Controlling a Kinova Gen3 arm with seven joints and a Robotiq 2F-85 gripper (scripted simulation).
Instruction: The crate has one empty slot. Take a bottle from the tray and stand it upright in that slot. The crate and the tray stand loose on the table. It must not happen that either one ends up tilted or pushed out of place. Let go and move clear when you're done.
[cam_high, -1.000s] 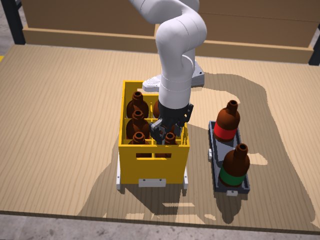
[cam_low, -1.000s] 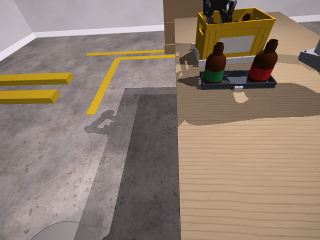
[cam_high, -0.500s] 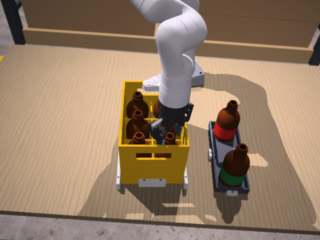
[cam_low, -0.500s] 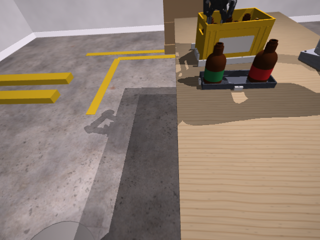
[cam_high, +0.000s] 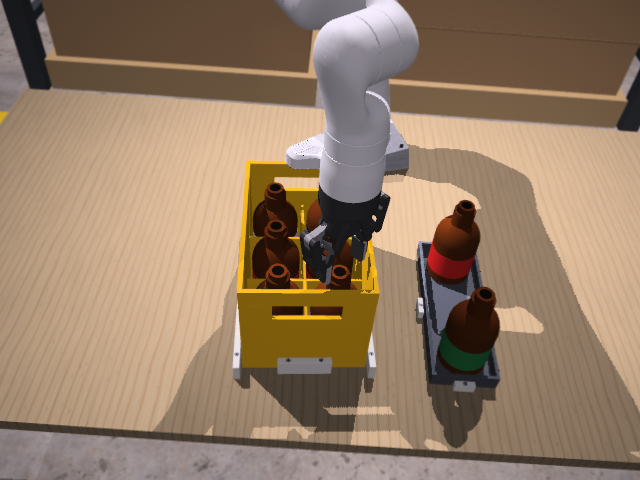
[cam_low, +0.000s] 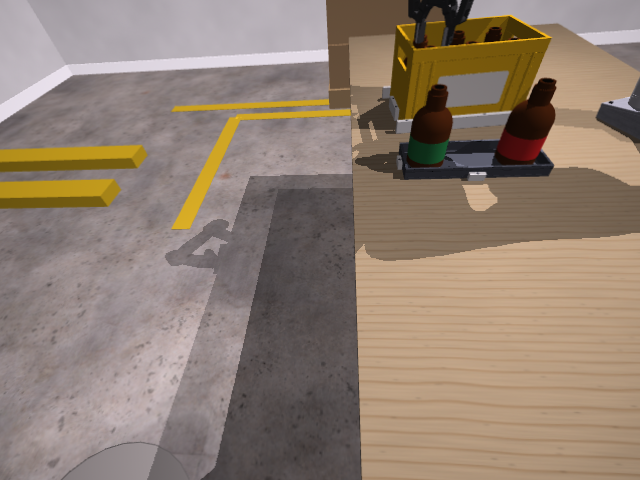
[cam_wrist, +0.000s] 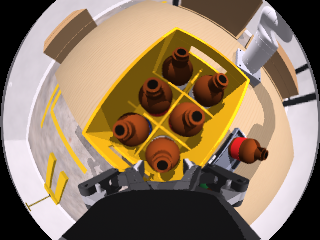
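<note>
Right now my hand is 10 cm above the yellow crate, 9 cm past it and 4 cm to the left of it. Also, from my hand: red-labelled bottle (21 cm to the left, 13 cm behind, 10 cm below); green-banded bottle (19 cm to the left, 10 cm below, 5 cm ahead); tray (20 cm to the left, 17 cm below, 4 cm behind).
</note>
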